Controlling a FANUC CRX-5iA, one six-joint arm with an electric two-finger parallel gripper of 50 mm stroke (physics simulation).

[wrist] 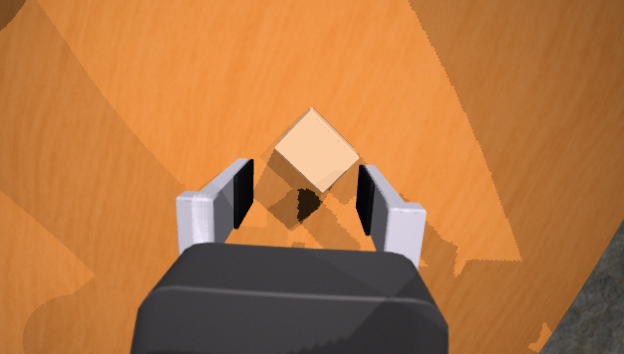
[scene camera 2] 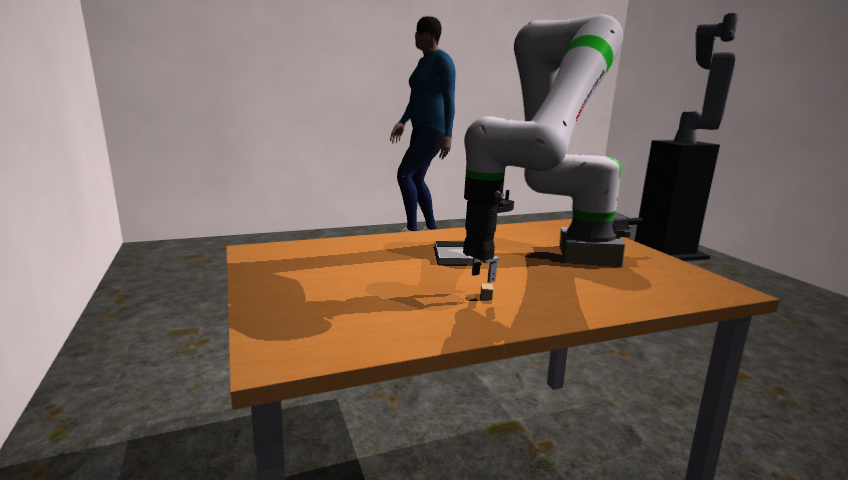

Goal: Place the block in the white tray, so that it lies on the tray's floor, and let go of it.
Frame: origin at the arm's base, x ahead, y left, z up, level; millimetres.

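Where they show: gripper, fingertip midpoint: (wrist: 305, 183) (scene camera 2: 483, 278); arm's base at its link origin: (scene camera 2: 591, 235).
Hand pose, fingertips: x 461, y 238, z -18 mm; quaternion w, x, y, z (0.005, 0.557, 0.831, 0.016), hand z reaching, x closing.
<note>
Things, the pixels of their top centre, and the offset from my fingertips. Level surfaces: height alone.
- block at its top centre: (wrist: 317, 153) (scene camera 2: 487, 286) dx -12, dy +1, dz -23 mm
- white tray at its top centre: (scene camera 2: 457, 249) dx -43, dy -326, dz -33 mm
- wooden table at its surface level: dz -53 mm
The block (scene camera 2: 486, 292) (wrist: 317, 150) is small, pale tan on top, and rests on the orange table. In the wrist view it is turned so a corner points toward the gripper body, and it lies beyond the fingertips. My gripper (scene camera 2: 484, 271) (wrist: 305, 183) is open and empty, pointing down, a little above the block. The white tray (scene camera 2: 454, 261) stands on the table behind the gripper in the scene view, with a pale floor and dark-looking walls; its right part is hidden by the gripper. The tray does not show in the wrist view.
The wooden table (scene camera 2: 285, 356) carries the arm's grey base (scene camera 2: 592, 252) at the back right. Shadows of the arm cross the table top. A person (scene camera 2: 432, 89) stands behind the table. Another dark arm on a black pedestal (scene camera 2: 675, 196) stands at the right. A table edge shows lower right in the wrist view.
</note>
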